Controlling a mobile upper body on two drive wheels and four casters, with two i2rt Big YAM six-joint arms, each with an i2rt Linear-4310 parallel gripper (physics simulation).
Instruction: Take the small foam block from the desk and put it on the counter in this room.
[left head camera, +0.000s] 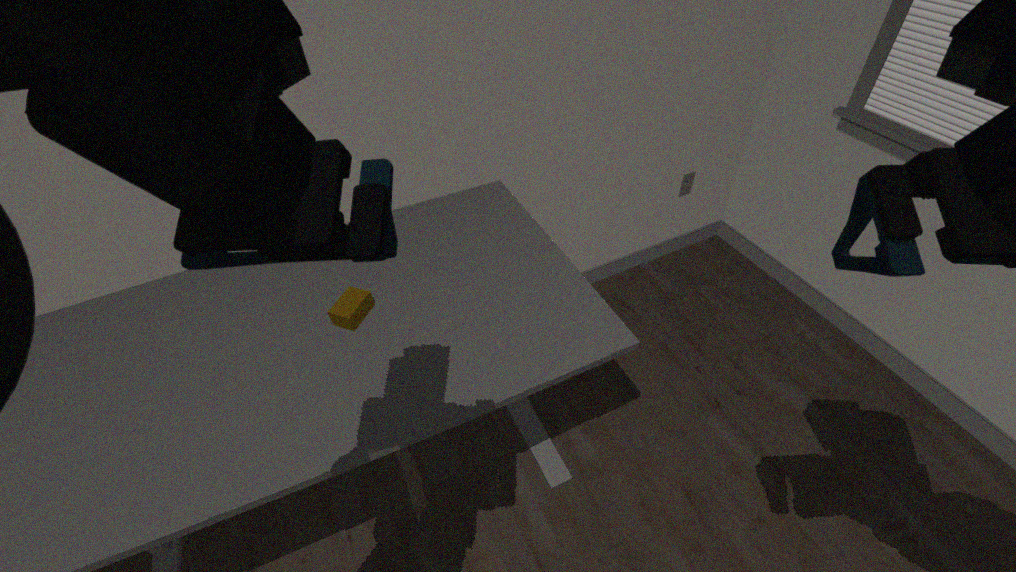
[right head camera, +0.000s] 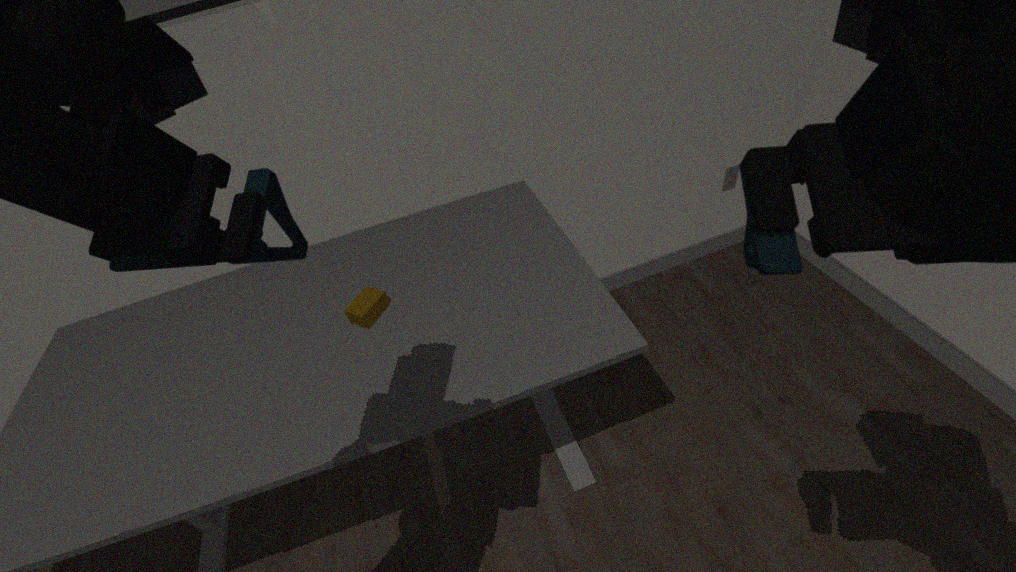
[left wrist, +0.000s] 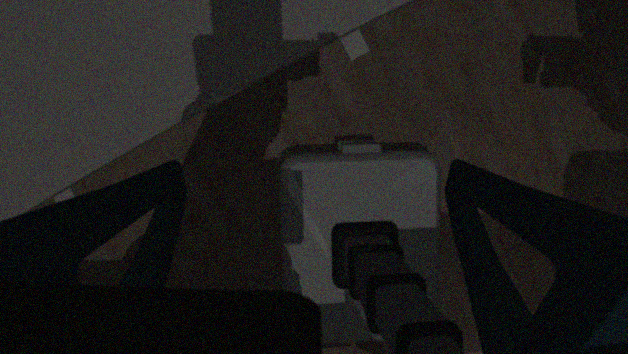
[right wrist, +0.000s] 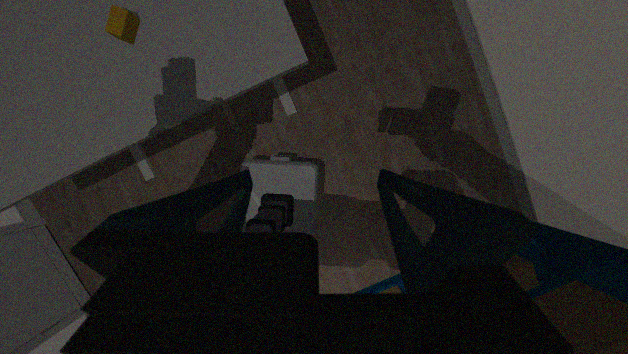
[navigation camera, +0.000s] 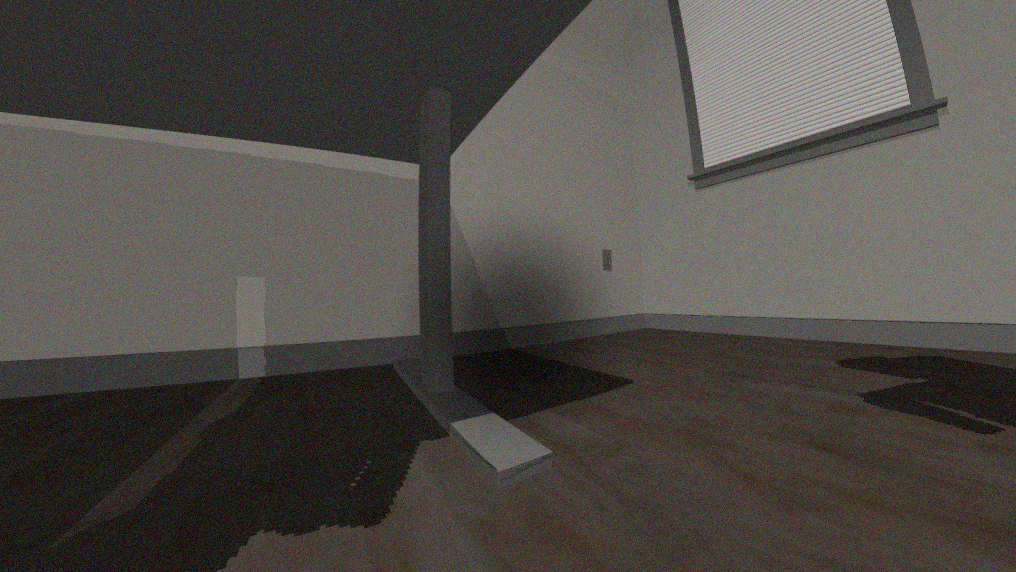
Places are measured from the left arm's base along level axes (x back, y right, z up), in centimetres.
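Where they show: left gripper, fingertip midpoint: (left head camera: 336, 251) (right head camera: 259, 254) (left wrist: 315, 175); right gripper, fingertip midpoint: (left head camera: 893, 257) (right head camera: 821, 253) (right wrist: 314, 176).
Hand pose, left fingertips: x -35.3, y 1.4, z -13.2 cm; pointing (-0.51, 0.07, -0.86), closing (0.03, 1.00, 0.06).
Each offset is from my left fingertips to the top centre of the thing. "spot": to the spot under its first point. Level surfaces: height alone.
The small yellow foam block @(dx -43.7, dy -27.0, dz -51.3 cm) (left head camera: 351, 308) (right head camera: 367, 306) (right wrist: 122, 24) lies on the grey desk @(dz -55.8 cm) (left head camera: 497, 284) (right head camera: 511, 284) (right wrist: 240, 40). It does not show in the left wrist view. My left gripper (left wrist: 315, 175) is open and empty; in the head views it hangs above the desk's far side, up and to the left of the block. My right gripper (right wrist: 314, 176) is open and empty; in the head views it is far to the right, beyond the desk's right end. The counter cannot be made out for certain in these views.
The navigation camera looks under the desk, where a desk leg @(spot: dx -59.6, dy +10.8, dz -93.8 cm) (navigation camera: 435, 241) stands on a foot (navigation camera: 501, 444). Walls meet in a corner behind, with a window @(spot: dx -90.5, dy +156.3, dz -15.0 cm) (navigation camera: 796, 78) at right. A grey panelled surface (right wrist: 35, 280) shows at lower left in the right wrist view.
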